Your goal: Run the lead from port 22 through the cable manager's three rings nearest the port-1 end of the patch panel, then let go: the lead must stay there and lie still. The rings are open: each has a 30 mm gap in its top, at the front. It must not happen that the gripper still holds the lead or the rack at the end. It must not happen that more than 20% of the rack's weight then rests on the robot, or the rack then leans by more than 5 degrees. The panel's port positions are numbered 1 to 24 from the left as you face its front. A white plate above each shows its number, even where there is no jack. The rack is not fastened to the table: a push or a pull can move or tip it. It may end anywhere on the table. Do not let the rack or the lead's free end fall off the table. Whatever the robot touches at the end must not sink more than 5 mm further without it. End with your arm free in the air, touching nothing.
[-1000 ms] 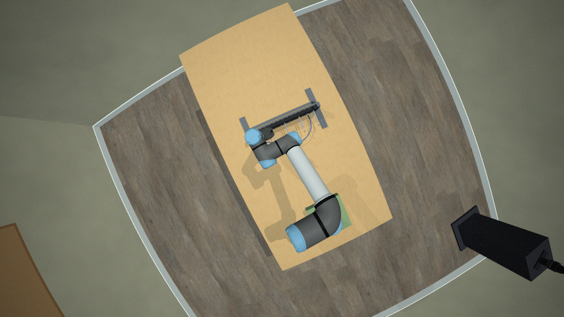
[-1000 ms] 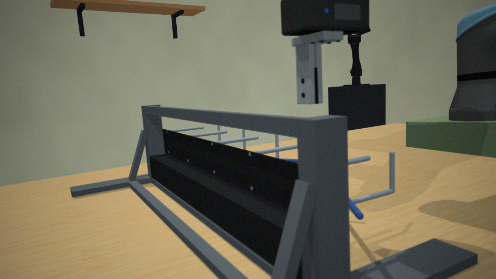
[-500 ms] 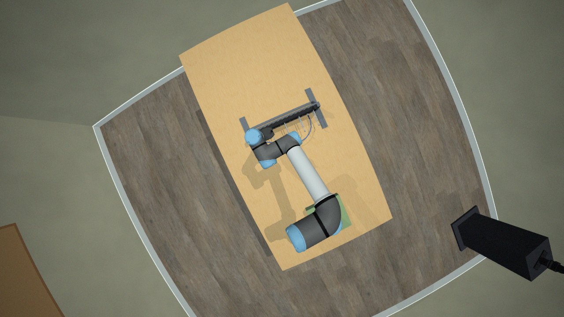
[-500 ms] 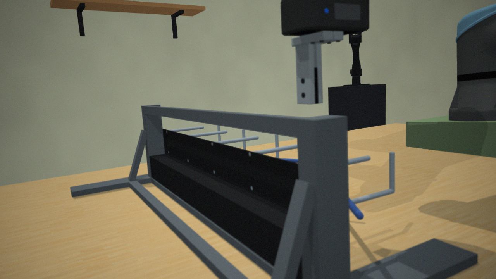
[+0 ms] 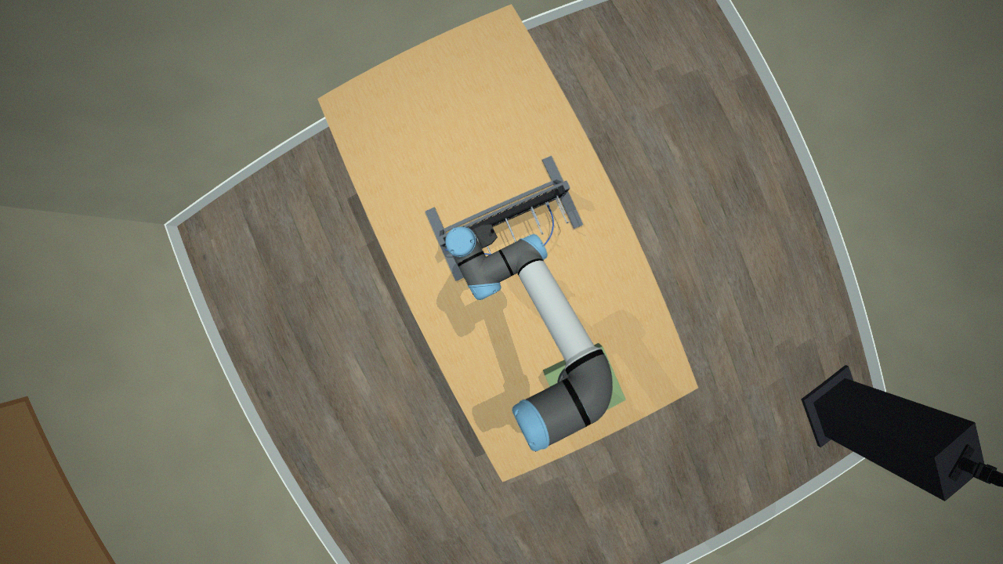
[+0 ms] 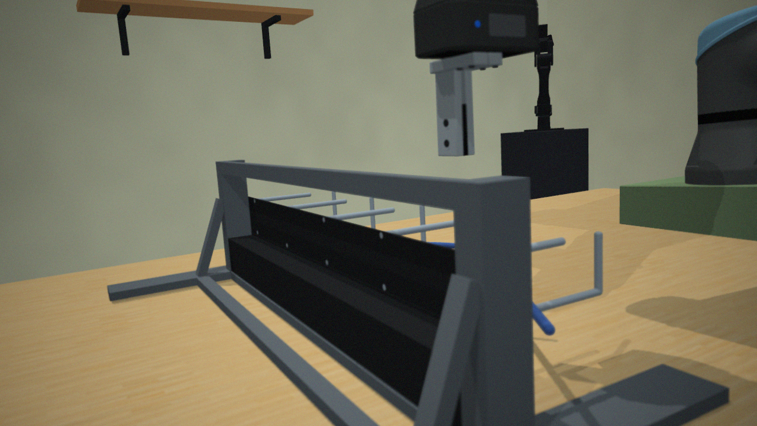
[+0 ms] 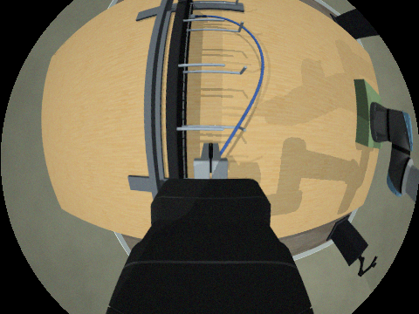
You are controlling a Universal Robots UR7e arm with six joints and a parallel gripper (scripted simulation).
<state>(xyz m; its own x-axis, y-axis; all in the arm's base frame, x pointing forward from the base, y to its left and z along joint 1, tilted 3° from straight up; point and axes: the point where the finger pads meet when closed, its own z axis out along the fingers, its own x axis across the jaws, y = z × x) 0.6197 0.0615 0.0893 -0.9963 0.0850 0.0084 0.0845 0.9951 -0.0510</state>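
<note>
Right now my hand is 50 mm short of the grey rack, 130 mm to the left of it and 100 mm above it.
</note>
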